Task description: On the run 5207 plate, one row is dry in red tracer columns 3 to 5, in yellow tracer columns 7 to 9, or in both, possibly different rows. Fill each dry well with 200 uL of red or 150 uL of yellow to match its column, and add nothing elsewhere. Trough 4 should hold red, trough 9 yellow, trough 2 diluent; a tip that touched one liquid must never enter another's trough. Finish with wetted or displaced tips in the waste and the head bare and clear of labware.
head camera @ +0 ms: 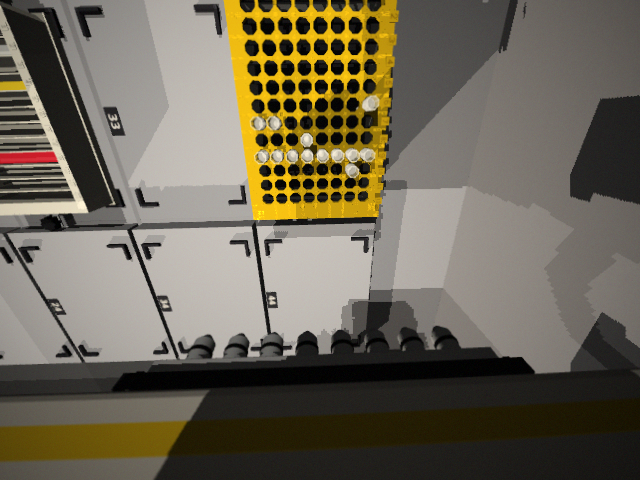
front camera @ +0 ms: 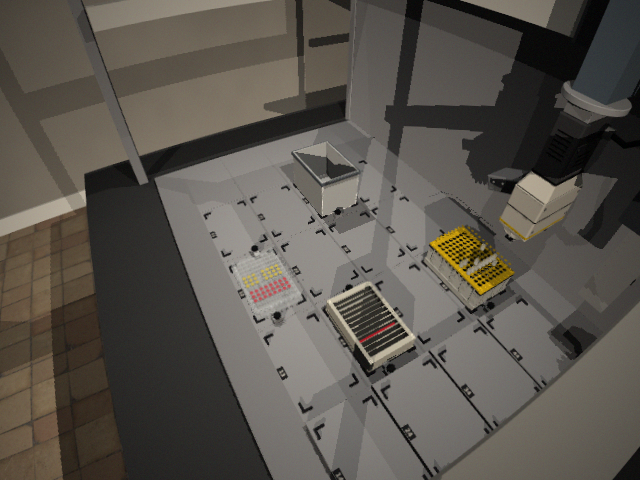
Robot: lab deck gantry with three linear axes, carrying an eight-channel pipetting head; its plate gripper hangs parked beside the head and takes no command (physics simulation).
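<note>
The run 5207 plate (front camera: pixel 248 265) lies at the left of the deck; its yellow wells show a gap in one row, and the red wells look unbroken. The trough rack (front camera: pixel 395 352) (head camera: pixel 41 206) shows a red trough (front camera: pixel 377 332) (head camera: pixel 28 157); a yellow trough (head camera: pixel 12 85) shows in the head view. Diluent cannot be made out. The yellow tip rack (front camera: pixel 449 238) (head camera: pixel 315 210) holds a full line of eight pale tips (head camera: pixel 322 155), with several others scattered around it. The pipetting head (front camera: pixel 540 206) hangs at the right, its eight nozzles (head camera: pixel 341 342) bare. The plate gripper does not show.
An open pale waste bin (front camera: pixel 340 198) stands at the back of the deck. Black corner brackets mark the deck positions, and small dark knobs (front camera: pixel 277 316) (head camera: pixel 51 222) stand beside labware. A wall rises behind the tip rack.
</note>
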